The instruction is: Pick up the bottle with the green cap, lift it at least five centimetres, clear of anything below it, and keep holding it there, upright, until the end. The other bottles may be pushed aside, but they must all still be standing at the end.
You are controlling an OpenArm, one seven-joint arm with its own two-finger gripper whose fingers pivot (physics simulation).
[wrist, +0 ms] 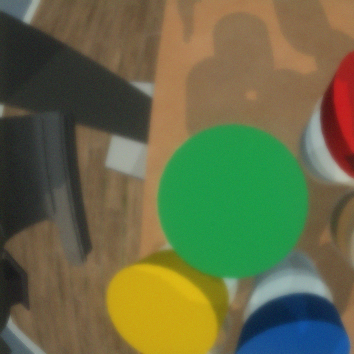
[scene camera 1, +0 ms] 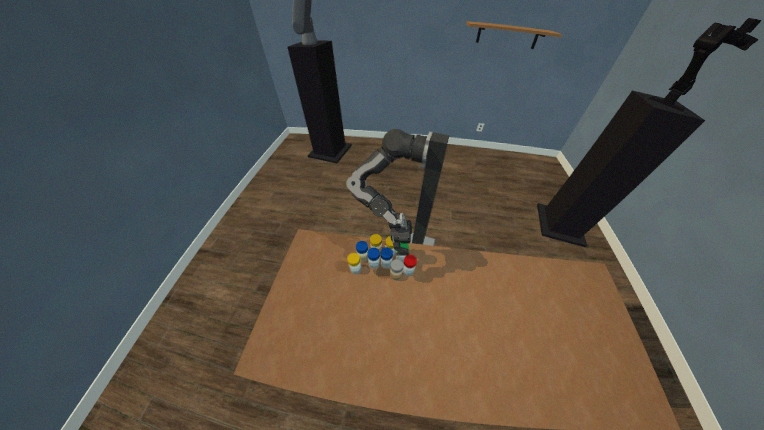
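Observation:
The bottle with the green cap (scene camera 1: 404,246) (wrist: 233,201) stands at the back right of the bottle group. In the wrist view its round cap faces the camera and hides most of its body. My gripper (scene camera 1: 401,247) is partly open, pointing down over this bottle. One dark finger shows at the left of the wrist view, apart from the green cap; the other finger does not show there. A yellow-capped bottle (scene camera 1: 389,242) (wrist: 165,305) and a blue-capped bottle (scene camera 1: 386,254) (wrist: 295,327) stand close beside it.
A red-capped bottle (scene camera 1: 410,261) (wrist: 344,117) and a grey-capped bottle (scene camera 1: 396,266) stand in front of the green one. More yellow- and blue-capped bottles stand to the left. The arm's dark post (scene camera 1: 430,192) rises behind the brown table top (scene camera 1: 454,331).

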